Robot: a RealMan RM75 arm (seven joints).
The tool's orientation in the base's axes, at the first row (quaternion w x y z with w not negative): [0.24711, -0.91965, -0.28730, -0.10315]
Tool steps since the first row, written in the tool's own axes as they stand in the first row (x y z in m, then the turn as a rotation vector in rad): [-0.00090, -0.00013, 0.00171, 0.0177, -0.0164, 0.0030]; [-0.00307, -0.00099, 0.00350, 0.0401, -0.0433, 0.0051]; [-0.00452, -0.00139, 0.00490, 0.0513, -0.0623, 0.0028]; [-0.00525, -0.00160, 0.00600, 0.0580, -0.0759, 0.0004]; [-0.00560, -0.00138, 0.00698, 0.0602, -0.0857, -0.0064]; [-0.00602, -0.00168, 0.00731, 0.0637, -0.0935, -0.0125]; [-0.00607, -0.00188, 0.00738, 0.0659, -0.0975, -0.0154]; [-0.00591, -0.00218, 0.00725, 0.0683, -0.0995, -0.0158]
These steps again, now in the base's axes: [-0.00073, 0.00054, -0.00171, 0.0050, 0.0217, 0.0098]; [-0.00290, 0.00104, -0.00363, 0.0078, 0.0526, 0.0260]; [-0.00425, 0.00135, -0.00515, 0.0058, 0.0703, 0.0392]; [-0.00491, 0.00172, -0.00625, 0.0032, 0.0820, 0.0489]; [-0.00502, 0.00190, -0.00729, -0.0010, 0.0865, 0.0593]; [-0.00552, 0.00208, -0.00759, -0.0029, 0.0906, 0.0688]; [-0.00568, 0.00223, -0.00759, -0.0036, 0.0930, 0.0736]; [-0.00573, 0.00246, -0.00731, -0.0028, 0.0954, 0.0755]
